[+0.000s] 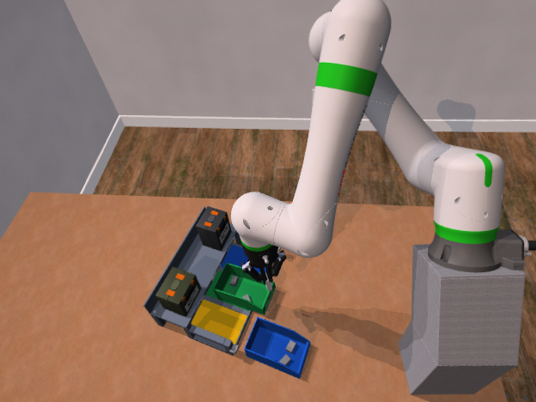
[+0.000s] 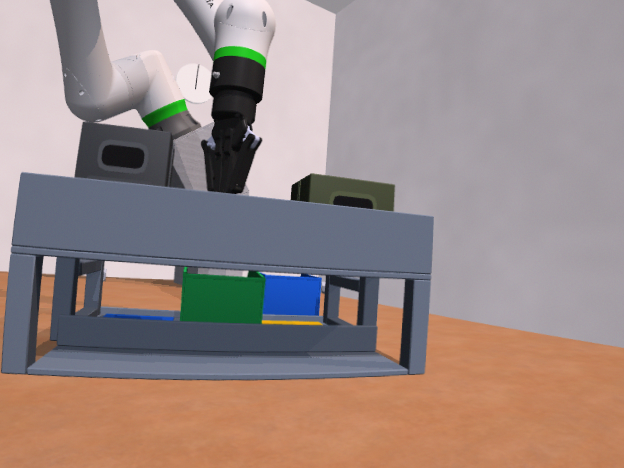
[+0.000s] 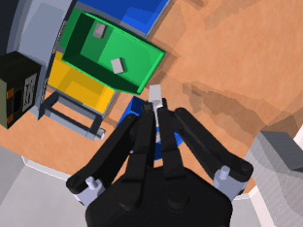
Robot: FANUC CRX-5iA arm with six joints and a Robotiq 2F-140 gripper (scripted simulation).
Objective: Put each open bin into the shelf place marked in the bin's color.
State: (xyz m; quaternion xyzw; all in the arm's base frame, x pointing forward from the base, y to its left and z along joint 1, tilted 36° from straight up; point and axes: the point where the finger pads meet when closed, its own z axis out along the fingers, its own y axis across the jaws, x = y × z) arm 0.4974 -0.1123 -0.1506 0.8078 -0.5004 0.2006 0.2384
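Right now my hand is 5 cm short of the shelf lip, 1 cm to the left of it and 16 cm above it. The rest, counted from my hand: green bin 9 cm ahead, 2 cm to the right, 12 cm below; then blue bin 4 cm behind, 14 cm to the left, 13 cm below; then dark box 20 cm ahead, 17 cm to the right, 1 cm below.
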